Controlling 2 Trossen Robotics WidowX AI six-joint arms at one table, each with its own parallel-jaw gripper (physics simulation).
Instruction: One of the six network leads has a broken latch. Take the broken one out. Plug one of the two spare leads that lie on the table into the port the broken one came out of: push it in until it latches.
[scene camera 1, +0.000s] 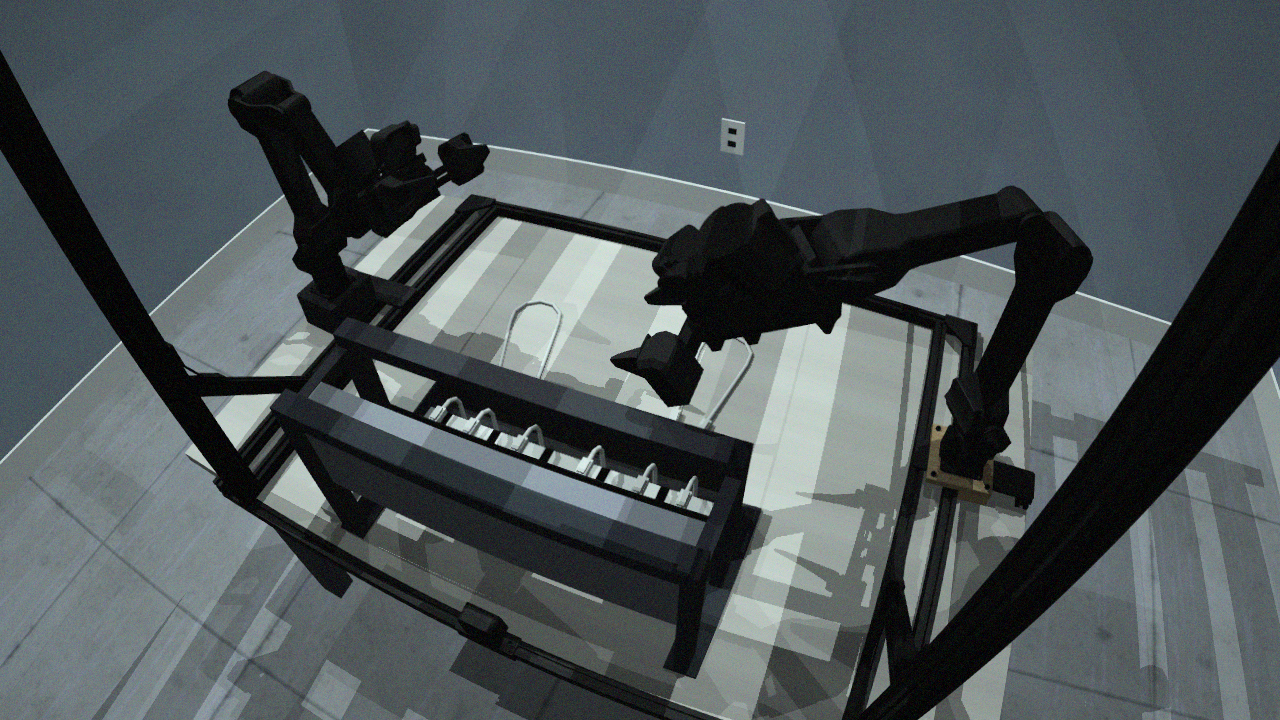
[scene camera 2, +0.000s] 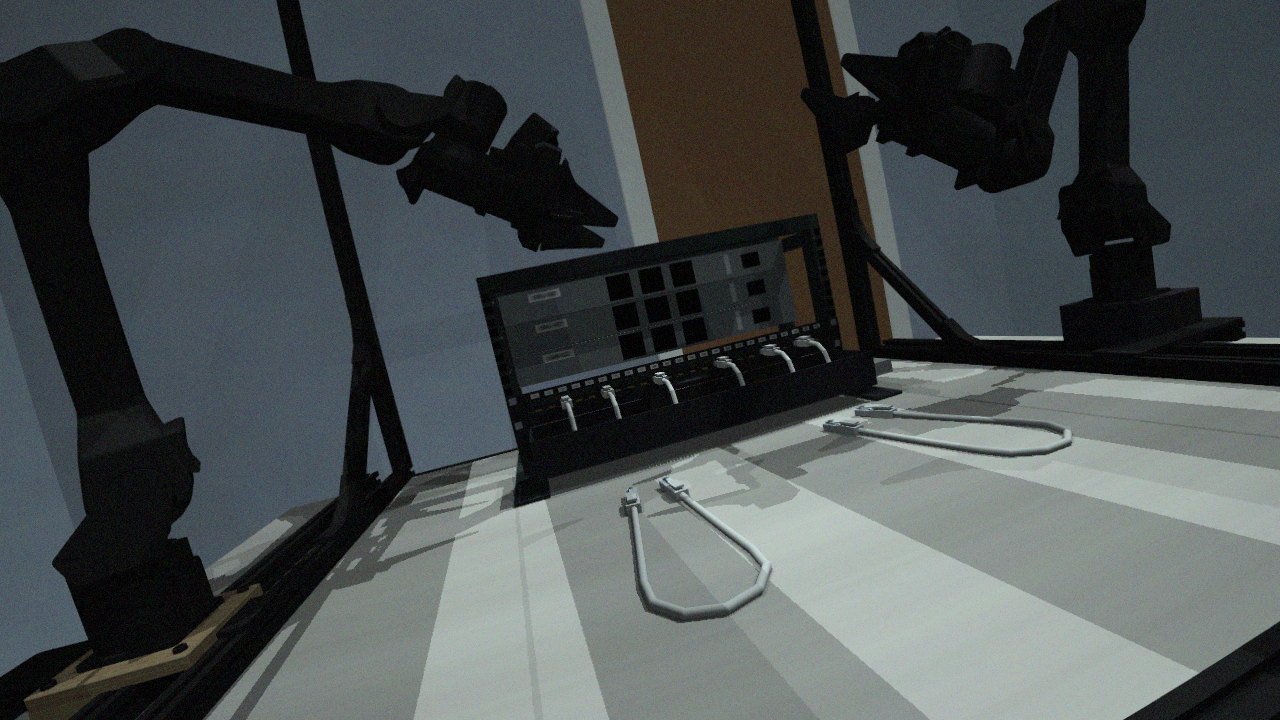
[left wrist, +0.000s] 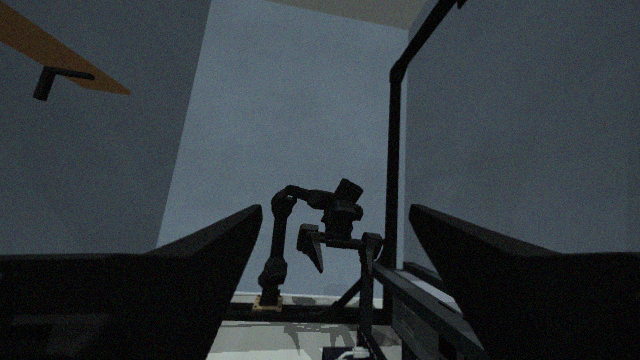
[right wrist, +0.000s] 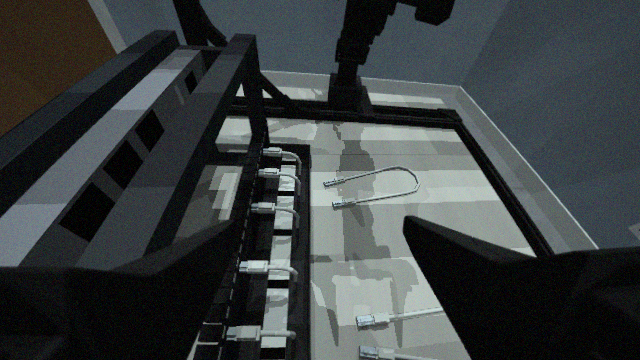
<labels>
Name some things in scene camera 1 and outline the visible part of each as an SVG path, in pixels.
The left gripper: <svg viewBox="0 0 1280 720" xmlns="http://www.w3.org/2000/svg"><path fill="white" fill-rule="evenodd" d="M486 144L473 145L469 135L463 132L438 146L438 156L443 165L433 171L429 166L425 165L424 162L427 160L423 152L416 155L416 146L421 143L419 128L416 124L410 124L406 120L399 124L389 125L374 133L370 138L370 144L376 165L379 167L382 175L376 178L379 181L358 193L358 205L371 230L381 237L391 233L410 220L420 208L441 196L438 188L451 180L460 186L484 172L483 163L490 153Z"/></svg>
The right gripper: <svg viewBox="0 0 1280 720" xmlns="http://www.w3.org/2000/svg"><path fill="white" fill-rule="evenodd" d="M693 225L684 226L665 240L660 251L652 261L652 268L660 277L657 281L658 287L644 297L649 305L682 306L682 310L687 315L687 318L679 334L675 335L668 331L657 332L651 337L648 333L641 347L619 353L610 359L615 367L645 378L667 407L689 405L704 370L695 358L701 343L706 342L711 351L715 352L721 351L725 340L743 337L748 345L758 344L761 334L765 333L759 331L752 323L746 309L744 294L738 292L700 254L696 245L699 230Z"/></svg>
</labels>
